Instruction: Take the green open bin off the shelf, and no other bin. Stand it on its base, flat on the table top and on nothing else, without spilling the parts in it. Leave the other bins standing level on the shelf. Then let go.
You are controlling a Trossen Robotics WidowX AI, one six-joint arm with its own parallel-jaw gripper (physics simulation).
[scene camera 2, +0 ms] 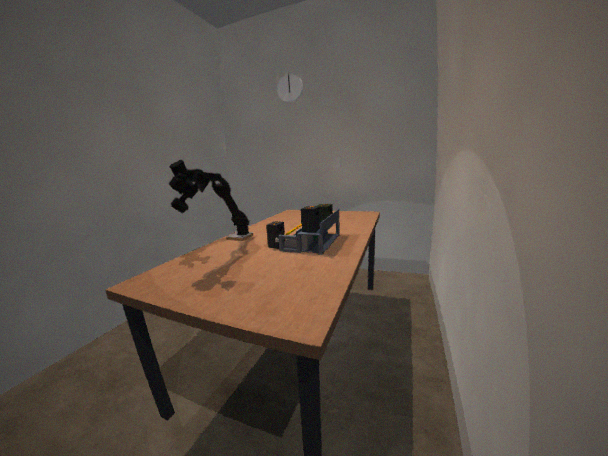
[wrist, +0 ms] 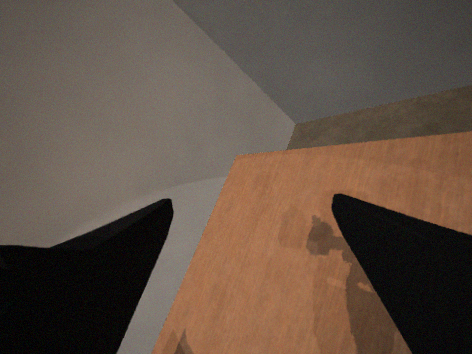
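Where they show: gripper, between the fingertips: (scene camera 2: 194, 200) (wrist: 251, 203); arm's base, origin of its link: (scene camera 2: 242, 233).
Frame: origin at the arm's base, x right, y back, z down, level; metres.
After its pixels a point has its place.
Observation:
My gripper (scene camera 2: 179, 205) (wrist: 251, 203) {x 0.602, y -0.091, z -0.302 m} is open and empty. In the scene view it hangs high to the left of the table, well away from the shelf. A blue-grey shelf (scene camera 2: 330, 222) {x 0.138, y -0.582, z -0.104 m} stands on the table top (scene camera 2: 280, 290) {x 0.681, y -0.445, z 0.022 m} (wrist: 250, 250) {x 0.608, y -0.418, z 0.022 m}. A dark bin with a greenish tint (scene camera 2: 326, 207) {x 0.042, y -0.553, z -0.170 m} shows at the far end of the shelf, partly hidden behind a black-looking bin (scene camera 2: 310, 220) {x 0.261, y -0.494, z -0.143 m}. The light is dim, so I cannot tell for certain that it is the green bin, nor see its parts. The wrist view does not show the bins or shelf.
A dark upright box-like thing (scene camera 2: 275, 235) {x 0.217, y -0.292, z -0.052 m} stands left of the shelf, close to its low side. A yellow strip (scene camera 2: 294, 229) {x 0.044, y -0.358, z -0.040 m} shows between it and the black-looking bin. The arm's base (scene camera 2: 240, 235) {x 0.044, y -0.003, z -0.001 m} is at the table's left edge. Walls stand beyond the table.

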